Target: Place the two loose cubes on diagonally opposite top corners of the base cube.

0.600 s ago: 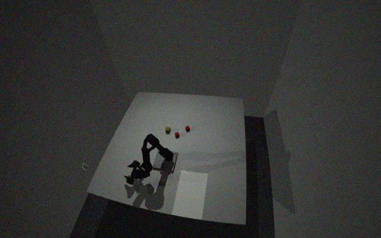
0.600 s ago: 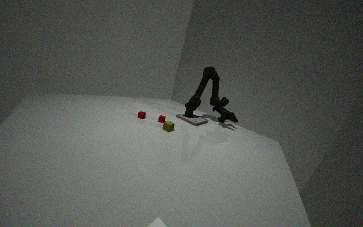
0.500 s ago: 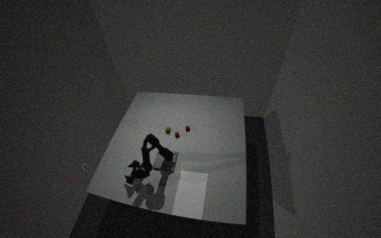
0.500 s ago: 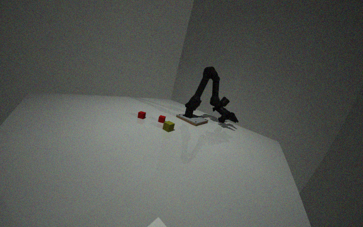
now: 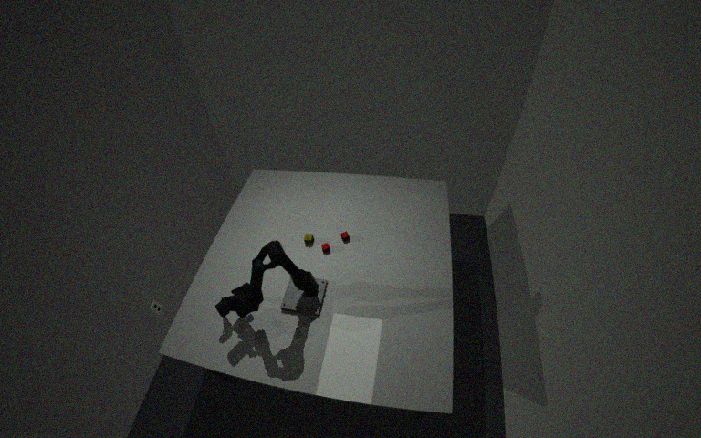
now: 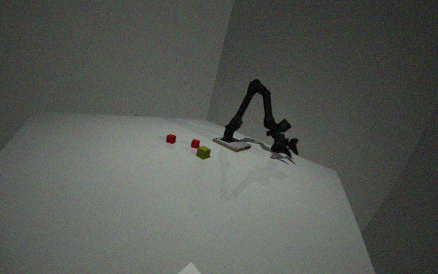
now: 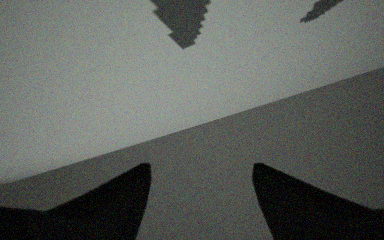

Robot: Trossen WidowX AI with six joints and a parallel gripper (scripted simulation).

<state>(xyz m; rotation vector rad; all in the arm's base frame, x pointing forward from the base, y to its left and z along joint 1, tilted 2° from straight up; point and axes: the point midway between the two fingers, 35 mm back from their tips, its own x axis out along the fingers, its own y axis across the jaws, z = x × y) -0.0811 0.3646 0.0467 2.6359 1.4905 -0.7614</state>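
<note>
Right now my gripper tip is 360 mm short of the yellow cube, 350 mm to the left of it and 40 mm above it.
</note>
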